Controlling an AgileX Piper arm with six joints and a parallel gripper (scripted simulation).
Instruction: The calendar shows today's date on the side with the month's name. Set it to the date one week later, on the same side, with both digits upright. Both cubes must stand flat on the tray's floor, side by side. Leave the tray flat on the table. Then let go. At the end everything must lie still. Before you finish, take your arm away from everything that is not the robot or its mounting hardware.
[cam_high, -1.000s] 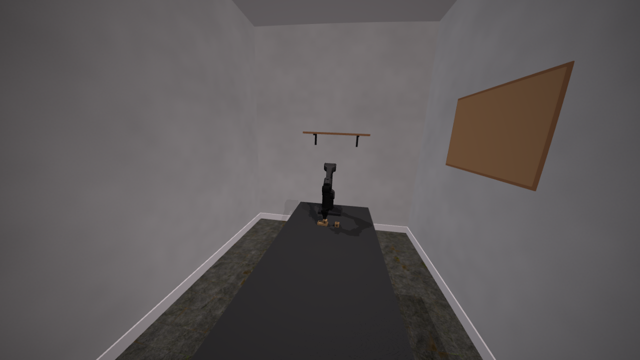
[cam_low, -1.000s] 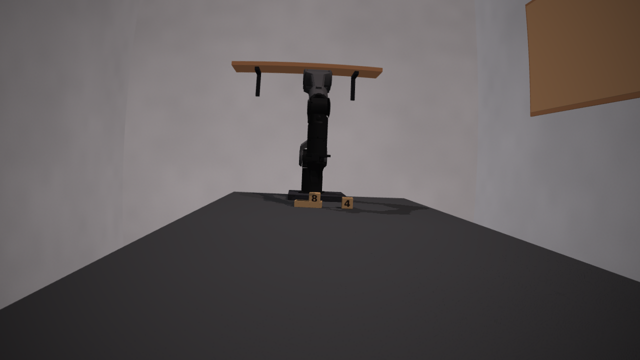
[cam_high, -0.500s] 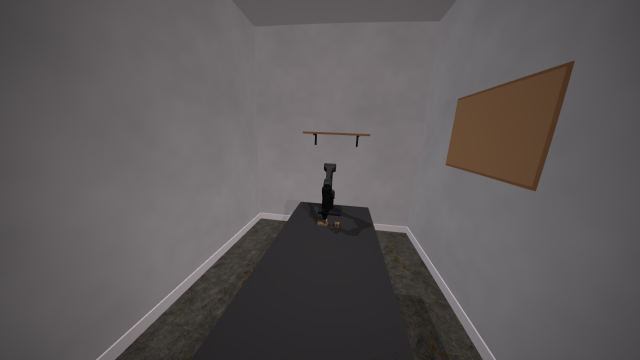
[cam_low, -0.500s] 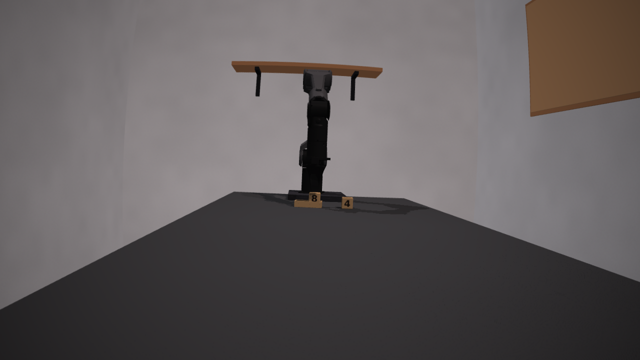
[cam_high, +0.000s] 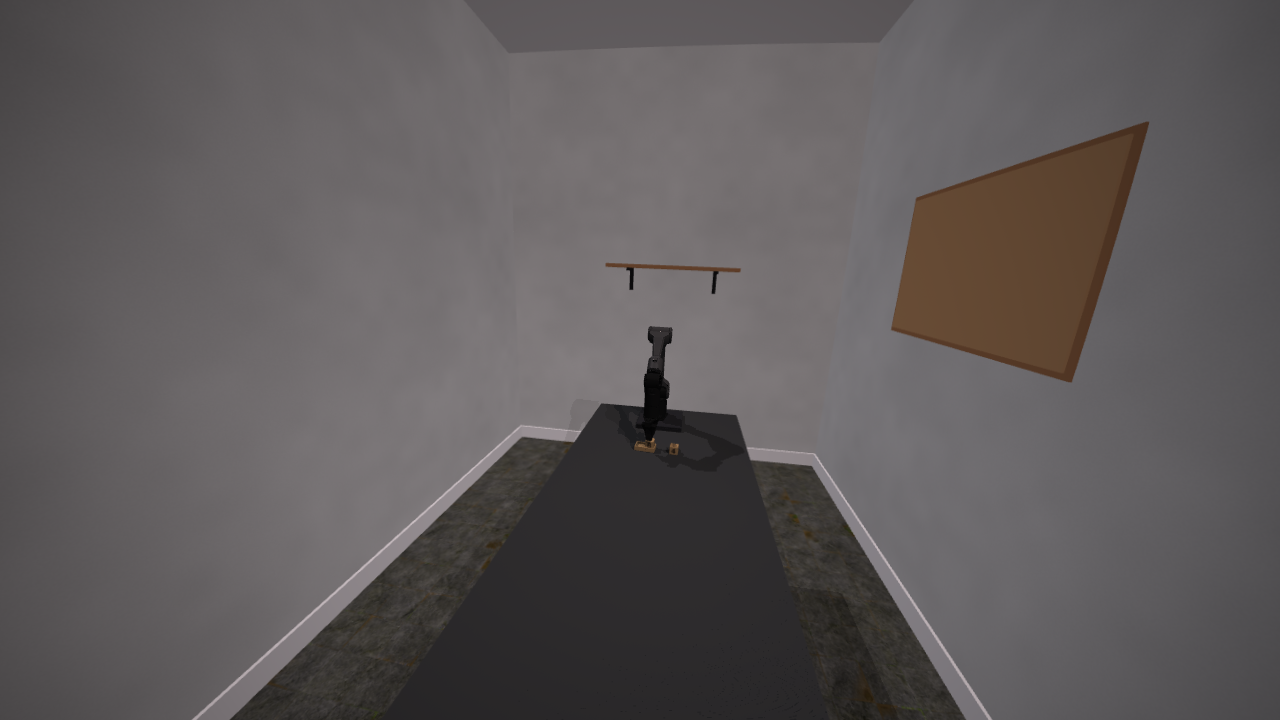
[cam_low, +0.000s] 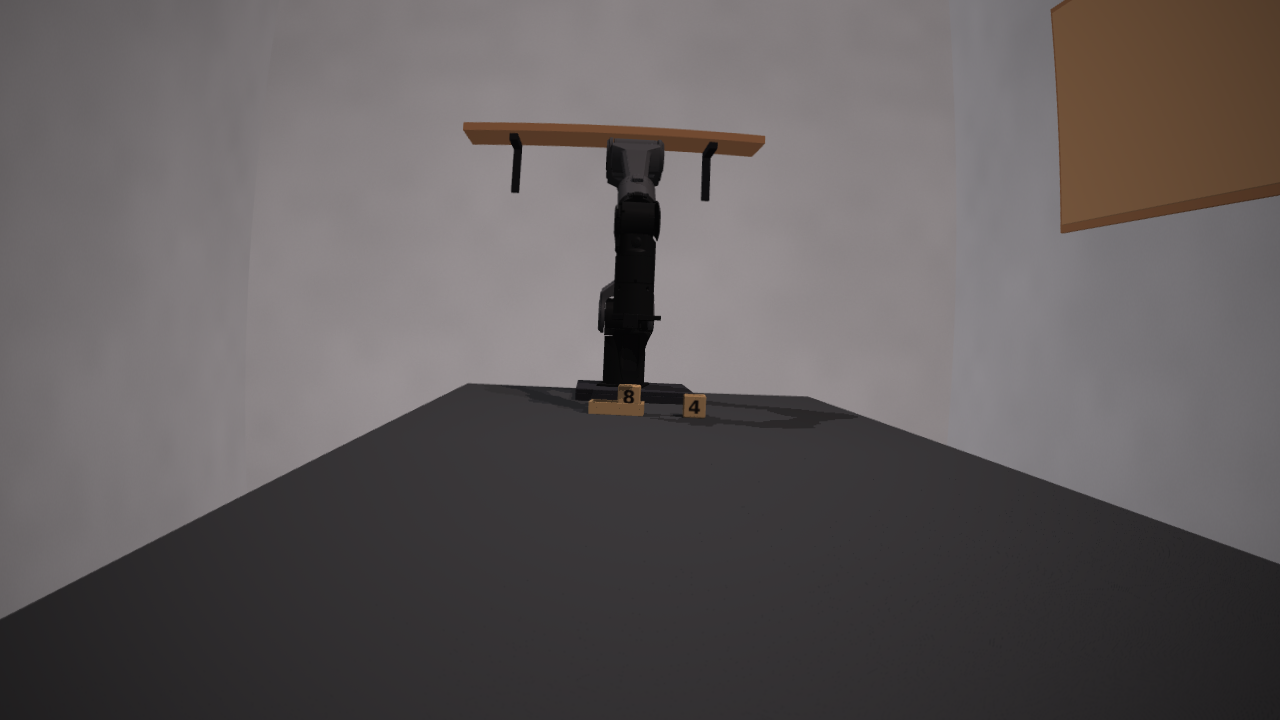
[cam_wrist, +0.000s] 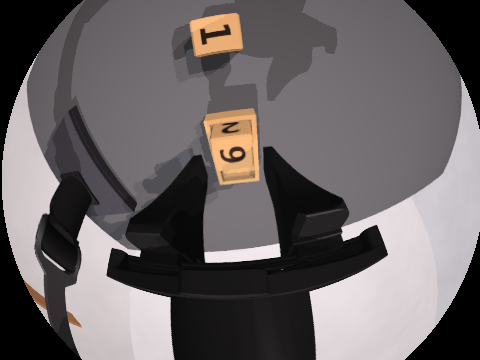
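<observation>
My hand is 2 cm to the left of the wooden tray and 5 cm above it. From my hand the other things lie so: wooden cube (1 cm behind, 9 cm to the left, 4 cm below).
</observation>
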